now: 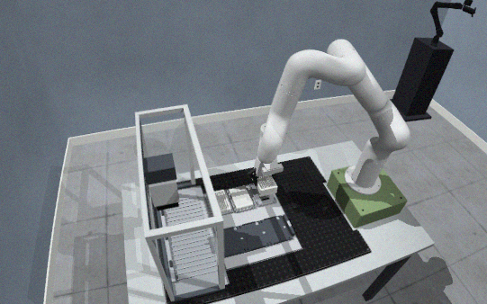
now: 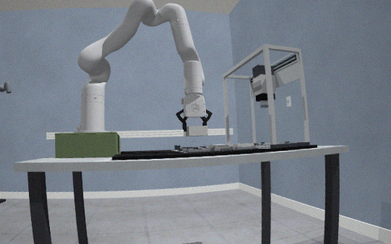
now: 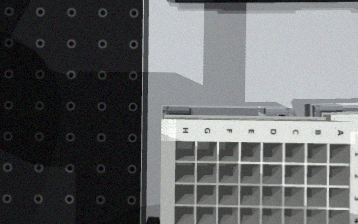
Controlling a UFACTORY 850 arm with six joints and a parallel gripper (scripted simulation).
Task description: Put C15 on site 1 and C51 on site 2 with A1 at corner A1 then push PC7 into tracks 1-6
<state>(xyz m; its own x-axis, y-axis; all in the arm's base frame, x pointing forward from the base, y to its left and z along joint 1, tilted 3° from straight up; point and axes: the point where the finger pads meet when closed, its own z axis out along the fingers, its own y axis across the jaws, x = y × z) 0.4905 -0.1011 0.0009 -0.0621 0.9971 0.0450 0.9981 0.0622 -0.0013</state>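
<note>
Now: hand 230 mm to the right of the carrier PC7, 100 mm short of it and 90 mm above it.
</note>
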